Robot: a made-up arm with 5 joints.
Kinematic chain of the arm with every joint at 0, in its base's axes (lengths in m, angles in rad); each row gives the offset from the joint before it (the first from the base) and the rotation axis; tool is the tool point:
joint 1: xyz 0 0 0.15 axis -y
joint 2: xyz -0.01 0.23 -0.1 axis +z
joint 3: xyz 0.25 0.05 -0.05 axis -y
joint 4: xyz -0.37 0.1 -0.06 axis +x
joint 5: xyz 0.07 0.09 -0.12 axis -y
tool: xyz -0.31 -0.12 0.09
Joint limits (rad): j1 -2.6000..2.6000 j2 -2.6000..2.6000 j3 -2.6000..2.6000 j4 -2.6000..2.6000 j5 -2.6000..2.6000
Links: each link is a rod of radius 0.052 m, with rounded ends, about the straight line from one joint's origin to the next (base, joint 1, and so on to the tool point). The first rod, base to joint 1, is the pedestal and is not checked.
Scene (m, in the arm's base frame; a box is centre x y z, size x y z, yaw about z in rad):
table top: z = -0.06
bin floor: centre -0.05 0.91 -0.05 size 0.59 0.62 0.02 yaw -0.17
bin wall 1: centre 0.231 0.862 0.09 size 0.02 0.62 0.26 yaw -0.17
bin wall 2: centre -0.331 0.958 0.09 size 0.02 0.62 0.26 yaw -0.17
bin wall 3: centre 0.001 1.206 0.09 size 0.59 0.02 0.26 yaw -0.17
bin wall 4: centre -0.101 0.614 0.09 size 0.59 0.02 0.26 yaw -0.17
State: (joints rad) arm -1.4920 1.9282 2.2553 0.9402 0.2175
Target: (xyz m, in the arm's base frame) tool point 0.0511 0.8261 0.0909
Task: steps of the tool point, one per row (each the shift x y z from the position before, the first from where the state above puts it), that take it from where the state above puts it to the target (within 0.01 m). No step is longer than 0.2 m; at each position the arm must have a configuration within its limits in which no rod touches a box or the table.
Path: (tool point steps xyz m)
1: 0.0928 0.0723 0.0599
2: 0.1315 0.0726 0.0075
3: 0.1458 0.0522 -0.0555
4: 0.1316 0.0124 -0.1109
5: 0.0933 -0.0379 -0.1424
6: 0.0418 -0.0865 -0.1406
7: -0.0084 -0.1209 -0.1056

